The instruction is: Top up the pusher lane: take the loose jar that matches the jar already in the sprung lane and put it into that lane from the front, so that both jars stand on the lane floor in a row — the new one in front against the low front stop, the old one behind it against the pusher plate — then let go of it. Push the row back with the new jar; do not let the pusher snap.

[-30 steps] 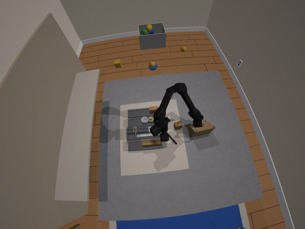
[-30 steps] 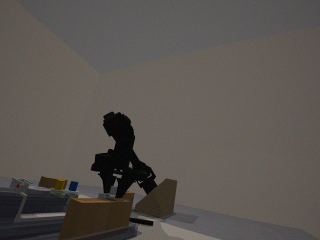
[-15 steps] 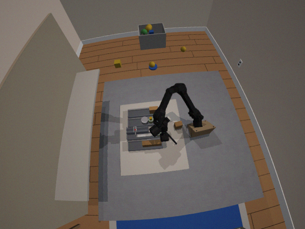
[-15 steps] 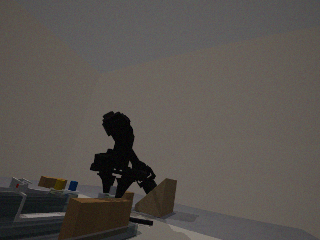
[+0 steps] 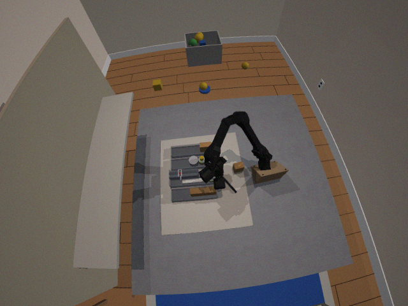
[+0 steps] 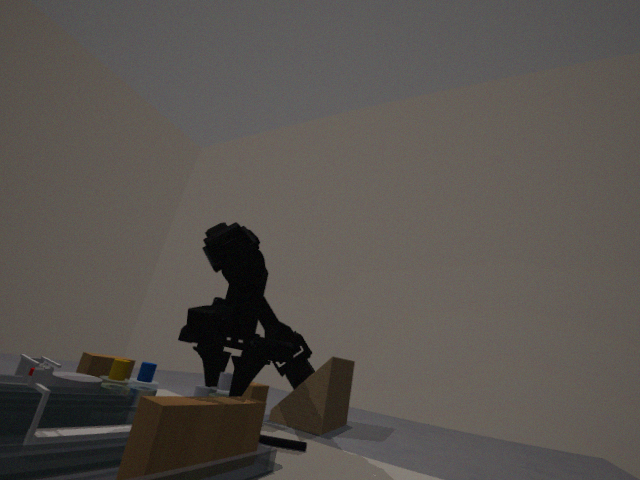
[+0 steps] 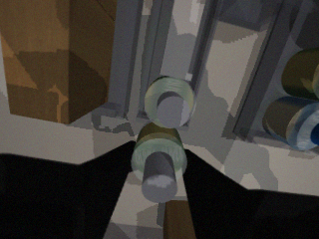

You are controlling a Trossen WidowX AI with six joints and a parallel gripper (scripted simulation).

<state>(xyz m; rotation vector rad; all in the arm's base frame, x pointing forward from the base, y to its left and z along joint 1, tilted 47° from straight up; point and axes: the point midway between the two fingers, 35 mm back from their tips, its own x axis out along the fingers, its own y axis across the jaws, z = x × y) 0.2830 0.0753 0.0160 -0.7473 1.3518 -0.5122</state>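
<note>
My gripper tip is 70 mm past the black rod, 30 mm to the right of it and 40 mm above it. Also, from my gripper tip: red mark 230 mm ahead, 20 mm to the right, 20 mm above; then lane rack 180 mm ahead, 10 mm to the right, 30 mm below.
</note>
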